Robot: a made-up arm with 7 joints.
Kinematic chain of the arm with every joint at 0, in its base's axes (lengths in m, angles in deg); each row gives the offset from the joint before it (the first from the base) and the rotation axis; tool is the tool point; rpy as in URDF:
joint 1: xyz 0 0 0.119 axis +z
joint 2: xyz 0 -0.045 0.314 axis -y
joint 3: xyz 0 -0.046 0.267 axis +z
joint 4: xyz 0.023 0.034 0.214 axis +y
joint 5: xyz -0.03 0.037 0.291 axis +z
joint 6: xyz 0 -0.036 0.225 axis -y
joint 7: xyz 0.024 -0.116 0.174 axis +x
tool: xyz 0 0 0 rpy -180 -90 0
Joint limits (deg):
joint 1: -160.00..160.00
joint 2: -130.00..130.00
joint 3: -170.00..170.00
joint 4: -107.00..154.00
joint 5: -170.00..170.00
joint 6: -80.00..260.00
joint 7: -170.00..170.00
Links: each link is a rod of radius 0.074 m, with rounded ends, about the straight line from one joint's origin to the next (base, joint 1, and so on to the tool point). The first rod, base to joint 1, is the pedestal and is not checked.
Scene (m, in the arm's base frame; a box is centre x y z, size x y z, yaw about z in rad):
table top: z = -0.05
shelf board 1: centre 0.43 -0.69 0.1 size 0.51 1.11 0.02 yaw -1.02
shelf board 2: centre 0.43 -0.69 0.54 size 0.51 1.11 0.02 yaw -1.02
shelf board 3: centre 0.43 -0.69 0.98 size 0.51 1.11 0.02 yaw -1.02
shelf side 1: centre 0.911 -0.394 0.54 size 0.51 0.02 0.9 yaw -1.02
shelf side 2: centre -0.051 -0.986 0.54 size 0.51 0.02 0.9 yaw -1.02
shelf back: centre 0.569 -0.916 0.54 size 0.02 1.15 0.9 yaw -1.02
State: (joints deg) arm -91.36 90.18 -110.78 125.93 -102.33 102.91 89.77
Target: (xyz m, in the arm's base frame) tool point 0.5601 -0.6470 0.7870
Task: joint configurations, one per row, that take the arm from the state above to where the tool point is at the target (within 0.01 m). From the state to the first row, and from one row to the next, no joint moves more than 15 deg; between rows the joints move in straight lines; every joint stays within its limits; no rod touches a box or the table.
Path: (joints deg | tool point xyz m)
1: -77.56 77.40 -96.40 128.35 -106.68 102.87 89.77 | -0.6443 0.0760 0.7117
2: -63.77 64.63 -82.01 130.77 -111.03 102.83 89.77 | -0.4941 -0.1732 0.8523
3: -49.97 51.85 -67.63 133.18 -115.39 102.79 89.77 | -0.2311 -0.3412 0.9091
4: -36.18 39.08 -53.25 135.60 -119.74 102.75 89.77 | 0.0702 -0.3670 0.8812
5: -22.38 26.30 -38.87 138.02 -124.09 102.71 89.77 | 0.3141 -0.2464 0.7870
6: -21.19 14.62 -43.13 126.94 -118.66 96.34 89.77 | 0.3752 -0.3667 0.7980
7: -20.00 2.93 -47.39 115.87 -113.23 89.98 89.77 | 0.4331 -0.4781 0.7989
8: -18.81 -8.75 -51.65 104.79 -107.81 83.61 89.77 | 0.4924 -0.5736 0.7950
9: -17.61 -20.44 -55.91 93.71 -102.38 77.24 89.77 | 0.5601 -0.6470 0.7870

